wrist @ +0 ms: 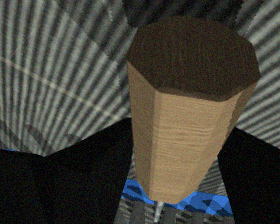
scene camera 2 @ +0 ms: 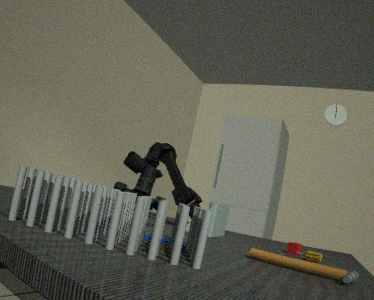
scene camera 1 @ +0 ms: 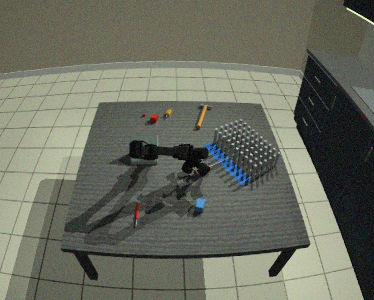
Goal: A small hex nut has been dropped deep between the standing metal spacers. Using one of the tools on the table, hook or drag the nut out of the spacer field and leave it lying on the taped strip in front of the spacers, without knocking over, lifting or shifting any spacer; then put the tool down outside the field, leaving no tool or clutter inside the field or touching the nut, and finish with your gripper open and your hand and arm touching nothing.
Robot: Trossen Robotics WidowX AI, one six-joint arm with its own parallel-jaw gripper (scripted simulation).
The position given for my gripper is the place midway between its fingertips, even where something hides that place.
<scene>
My gripper (wrist: 175, 129) carries a wooden-handled hook tool (wrist: 189, 79).
</scene>
